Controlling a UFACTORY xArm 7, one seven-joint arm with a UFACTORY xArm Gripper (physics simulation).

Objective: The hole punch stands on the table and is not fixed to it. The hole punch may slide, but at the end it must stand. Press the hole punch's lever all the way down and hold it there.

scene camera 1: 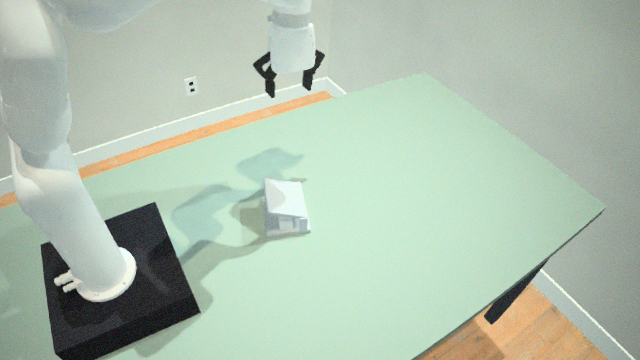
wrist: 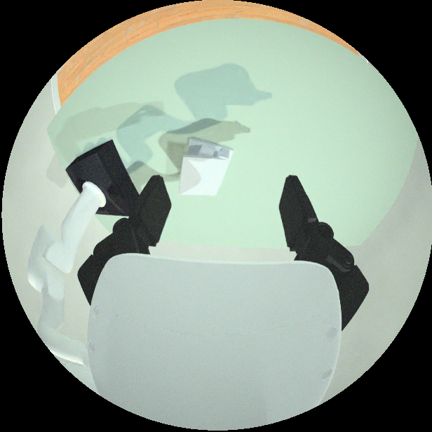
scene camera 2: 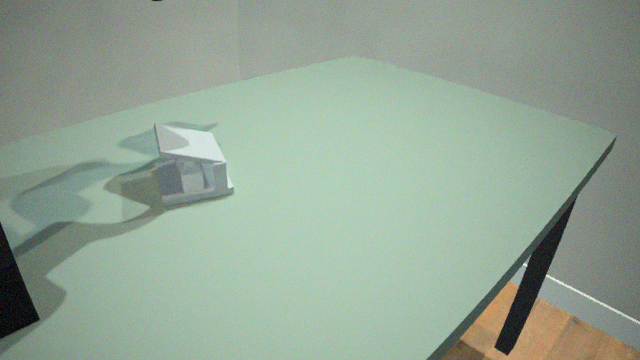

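Where they show: gripper, fingertip midpoint: (scene camera 1: 289, 91); arm's base at its link origin: (scene camera 1: 106, 274).
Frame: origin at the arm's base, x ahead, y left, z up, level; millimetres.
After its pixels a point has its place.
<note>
The hole punch (scene camera 1: 287, 207) @[x 410, y -38, z -9 mm] (scene camera 2: 192, 167) @[x 402, y -47, z -30 mm] (wrist: 206, 167) is pale grey-white and stands upright on the table. Its lever (scene camera 1: 286, 196) @[x 426, y -7, z -10 mm] (scene camera 2: 200, 144) @[x 437, y -19, z -15 mm] (wrist: 202, 177) is a flat slanted plate, raised at one end above the body, with a gap beneath it. My gripper (scene camera 1: 290, 91) @[x 514, y 119, z 179 mm] (wrist: 223, 188) is open and empty, fingers pointing down. It hangs high above the table, well clear of the hole punch. In the second scene view a tiny dark tip shows at the top edge. In the wrist view the hole punch appears between the fingers, nearer the left one, and far below.
The green table (scene camera 1: 400, 200) @[x 700, y -127, z -78 mm] (scene camera 2: 350, 200) @[x 553, y -219, z -78 mm] (wrist: 325, 125) bears a black base block (scene camera 1: 150, 270) @[x 84, y -39, z 0 mm] (scene camera 2: 12, 295) @[x 124, y -132, z -34 mm] (wrist: 100, 172) under the white arm (scene camera 1: 85, 215) @[x 30, y -38, z 203 mm] (wrist: 75, 225). Arm shadows fall around the hole punch. Grey walls stand behind the table.
</note>
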